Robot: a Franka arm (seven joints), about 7 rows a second.
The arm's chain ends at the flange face. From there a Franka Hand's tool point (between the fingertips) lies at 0.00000 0.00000 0.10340 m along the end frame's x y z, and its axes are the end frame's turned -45 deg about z.
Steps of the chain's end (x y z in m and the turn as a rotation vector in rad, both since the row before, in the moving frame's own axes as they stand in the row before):
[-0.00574, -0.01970, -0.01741, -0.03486, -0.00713, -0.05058]
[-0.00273, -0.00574, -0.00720, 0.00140, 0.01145, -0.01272]
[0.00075, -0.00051, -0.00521, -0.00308, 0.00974, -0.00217]
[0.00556, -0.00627, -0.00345, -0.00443, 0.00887, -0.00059]
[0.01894, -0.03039, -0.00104, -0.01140, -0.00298, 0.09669]
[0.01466, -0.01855, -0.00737, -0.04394, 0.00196, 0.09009]
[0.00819, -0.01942, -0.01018, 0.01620, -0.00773, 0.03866]
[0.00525, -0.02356, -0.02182, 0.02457, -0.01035, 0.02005]
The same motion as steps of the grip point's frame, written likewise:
[0.00685, -0.01588, -0.01748, -0.01961, -0.02969, -0.05058]
[0.00307, -0.00526, -0.00721, -0.00711, 0.00909, -0.01272]
[0.00138, 0.00111, -0.00522, -0.00907, 0.00471, -0.00217]
[0.00869, 0.00047, -0.00346, -0.00940, 0.00314, -0.00059]
[0.03380, -0.00753, -0.00105, -0.00595, -0.01017, 0.09669]
[0.02027, 0.00046, -0.00747, -0.03246, -0.02968, 0.09009]
[0.02018, -0.00968, -0.01020, 0.01692, 0.00599, 0.03866]
[0.02144, -0.01549, -0.02186, 0.02469, 0.01006, 0.02005]

